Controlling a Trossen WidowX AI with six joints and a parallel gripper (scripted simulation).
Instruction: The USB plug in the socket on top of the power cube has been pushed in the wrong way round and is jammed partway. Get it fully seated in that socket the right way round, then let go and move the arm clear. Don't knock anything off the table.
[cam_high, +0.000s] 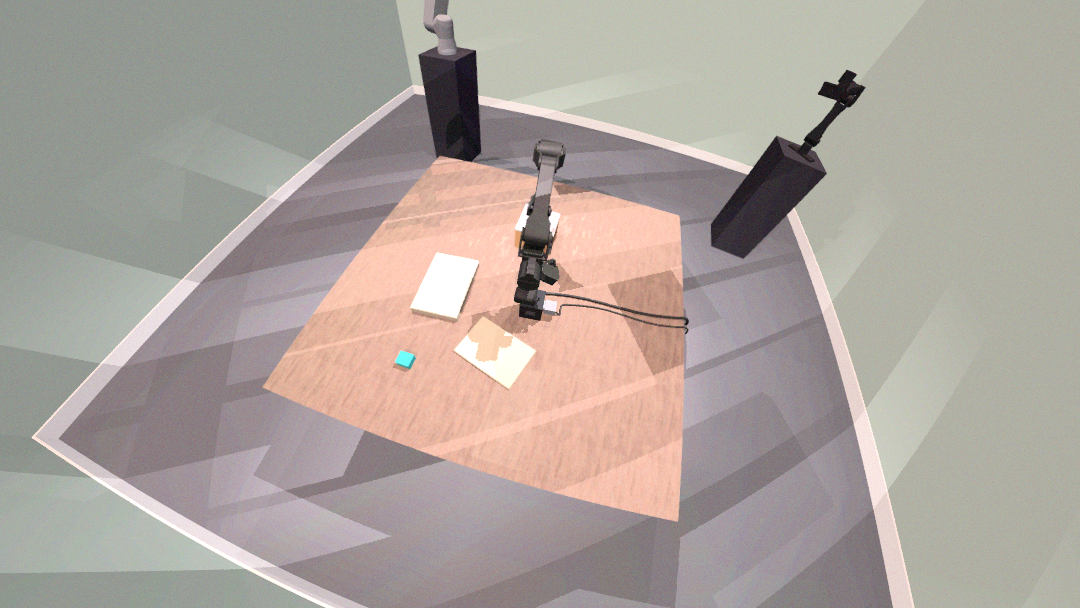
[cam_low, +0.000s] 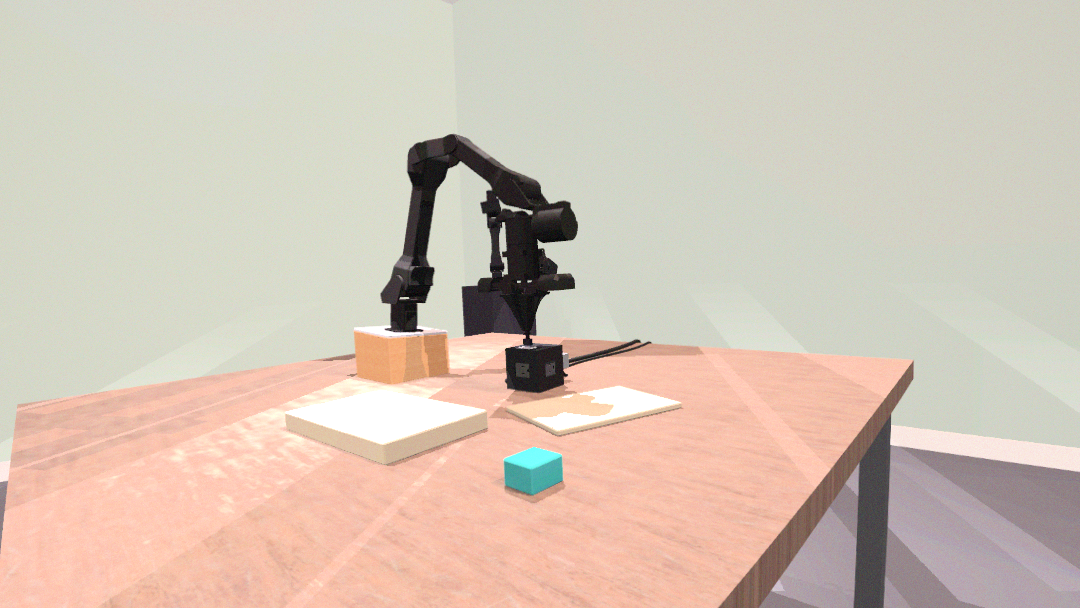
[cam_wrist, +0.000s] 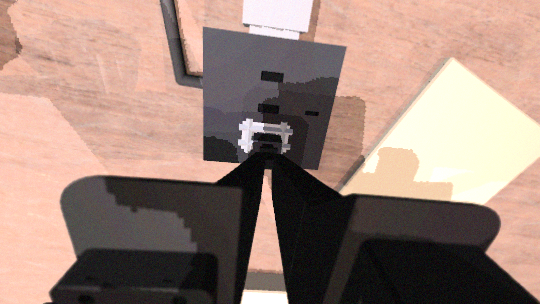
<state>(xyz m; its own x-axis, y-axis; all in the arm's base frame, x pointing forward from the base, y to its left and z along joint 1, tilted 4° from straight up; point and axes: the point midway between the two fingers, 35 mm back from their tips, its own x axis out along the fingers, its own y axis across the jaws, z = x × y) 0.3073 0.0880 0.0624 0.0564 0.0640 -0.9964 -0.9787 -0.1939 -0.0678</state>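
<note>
The dark USB plug is 20 mm below my gripper tip. Also, from my gripper tip: teal block (330 mm ahead, 280 mm to the right, 90 mm below); thick white slab (300 mm to the right, 90 mm below, 30 mm ahead); thin cream board (190 mm ahead, 100 mm below, 30 mm to the right).
</note>
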